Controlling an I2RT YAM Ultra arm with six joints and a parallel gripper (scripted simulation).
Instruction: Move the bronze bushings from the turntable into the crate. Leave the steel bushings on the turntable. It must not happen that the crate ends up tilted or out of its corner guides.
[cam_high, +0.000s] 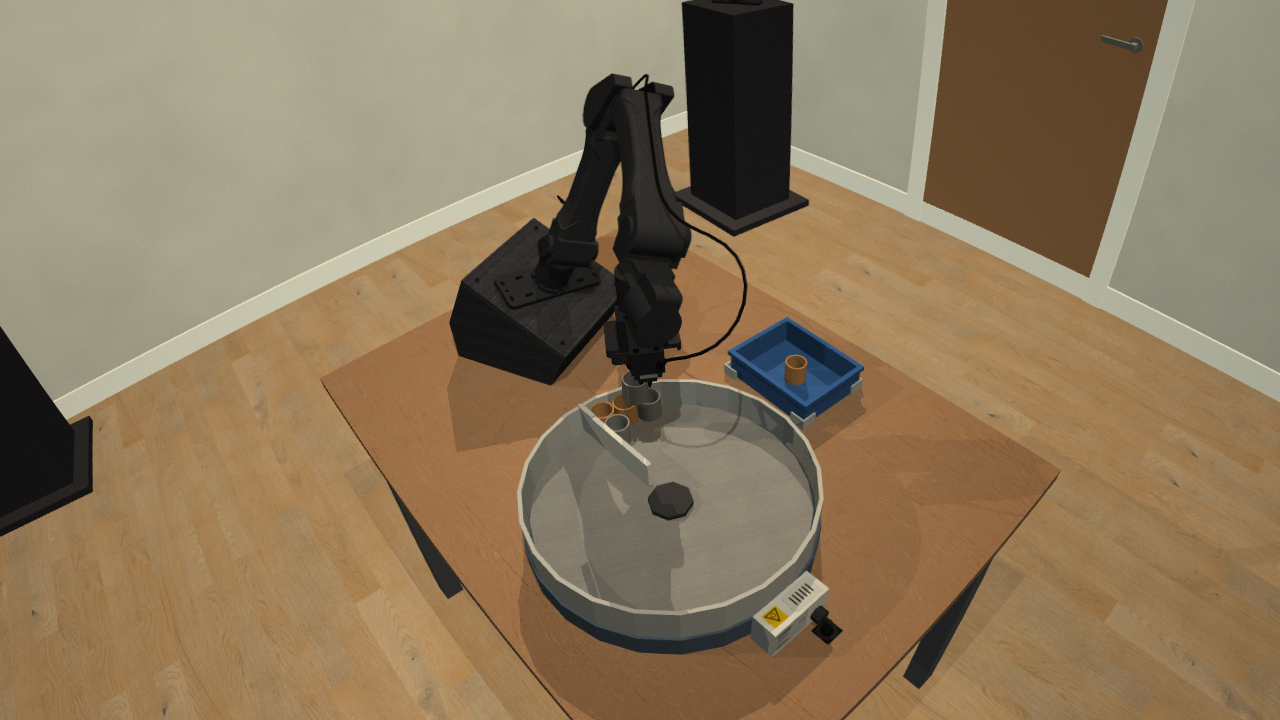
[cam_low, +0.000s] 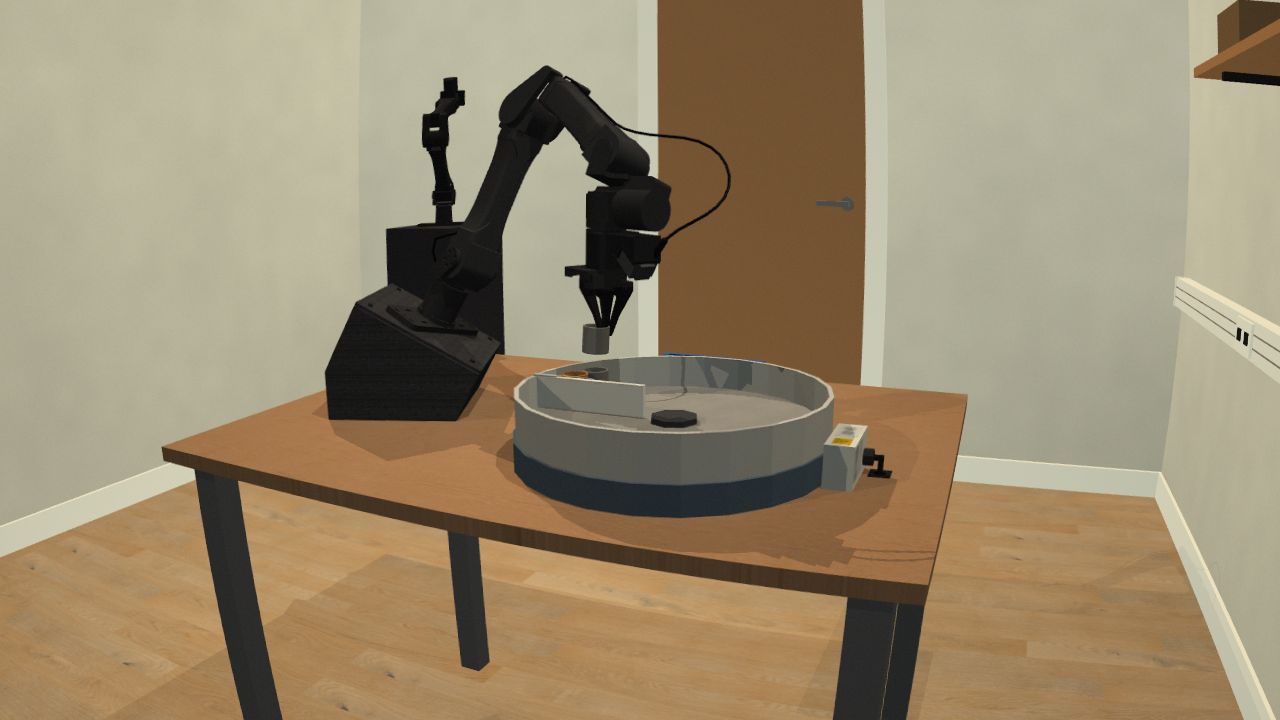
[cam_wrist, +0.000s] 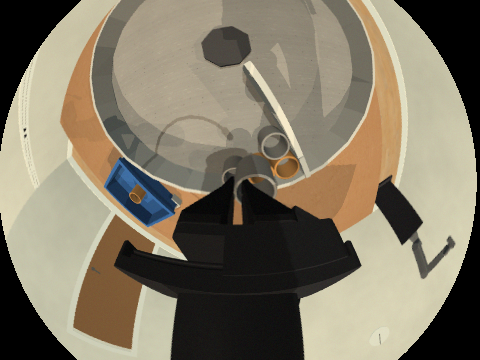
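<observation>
Right now my hand is 14 cm short of the grey turntable, 6 cm to the left of it and 10 cm above it. The rest, counted from my hand: blue crate: 1 cm ahead, 30 cm to the left, 13 cm below.
</observation>
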